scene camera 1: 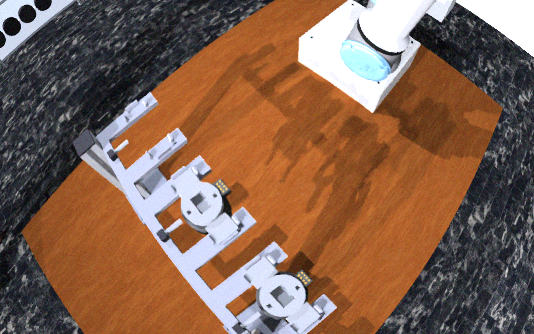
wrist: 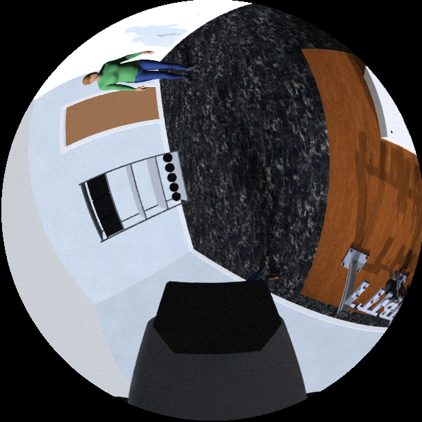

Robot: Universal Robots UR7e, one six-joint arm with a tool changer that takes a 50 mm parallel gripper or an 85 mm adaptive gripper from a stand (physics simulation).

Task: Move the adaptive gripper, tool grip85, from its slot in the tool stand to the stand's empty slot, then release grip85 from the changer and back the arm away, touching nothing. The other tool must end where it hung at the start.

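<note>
The tool stand (scene camera 1: 187, 272) (wrist: 352, 275) has three slots in view. The slot at its upper-left end in the scene view, beside the stand's post, is empty. A tool (scene camera 1: 214, 206) (wrist: 396, 288) hangs in the middle slot; it looks dark and bulky in the wrist view. Another tool (scene camera 1: 265, 293) hangs in the lower-right slot. Both show round, uncovered changer plates from above, and their fingers are hidden or too small to read. Which one is grip85 is not certain. The arm's changer end does not show in the scene view, and no fingers show at the wrist.
The white robot base (scene camera 1: 330, 67) (wrist: 376, 100) stands on the wooden table (scene camera 1: 410, 225) (wrist: 345, 175), away from the stand. A dark housing (wrist: 217, 320) fills the lower wrist view. A person (wrist: 120, 72) and a shelf rack (wrist: 183, 175) are beyond the table.
</note>
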